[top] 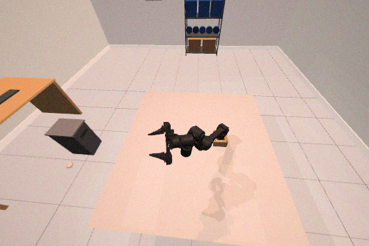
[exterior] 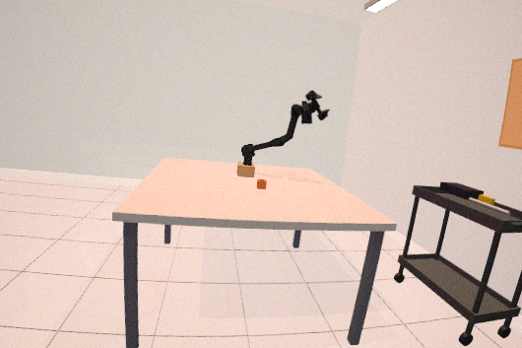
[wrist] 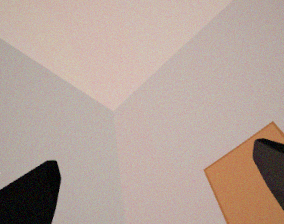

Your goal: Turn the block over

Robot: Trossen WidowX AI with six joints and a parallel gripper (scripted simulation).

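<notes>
Now: gripper tip 110 mm past the orange block, 300 mm to the left of it and 510 mm above it.
</notes>
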